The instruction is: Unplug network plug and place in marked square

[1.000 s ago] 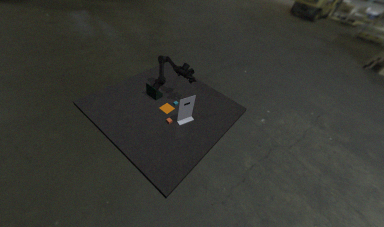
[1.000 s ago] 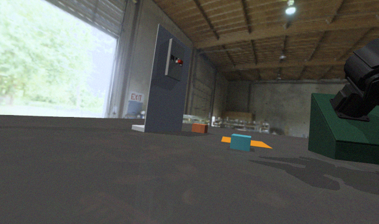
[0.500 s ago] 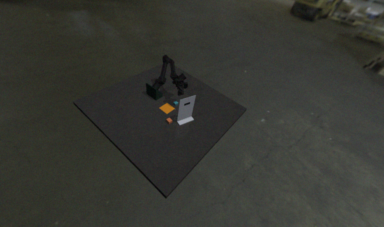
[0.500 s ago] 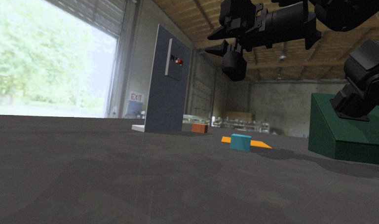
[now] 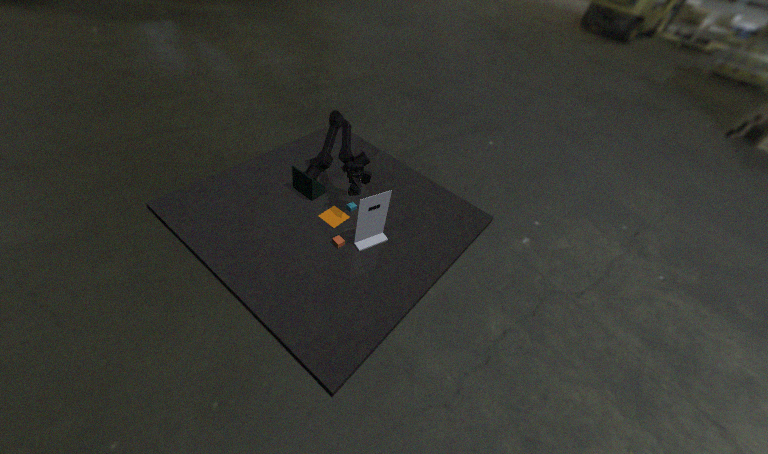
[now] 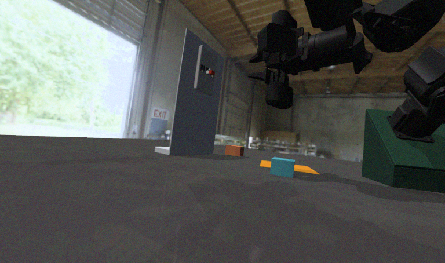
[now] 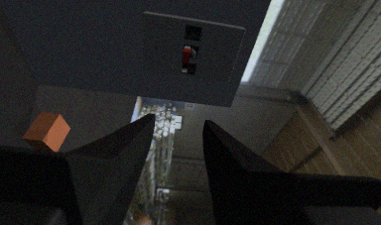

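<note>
Right now the network plug is 110 mm ahead of my gripper tip and 30 mm to the right of it. Round my gripper tip: upright panel 130 mm ahead, 40 mm to the right, 80 mm below; teal block 90 mm behind, 60 mm to the left, 200 mm below; orange-brown block 40 mm ahead, 170 mm to the right, 200 mm below.
</note>
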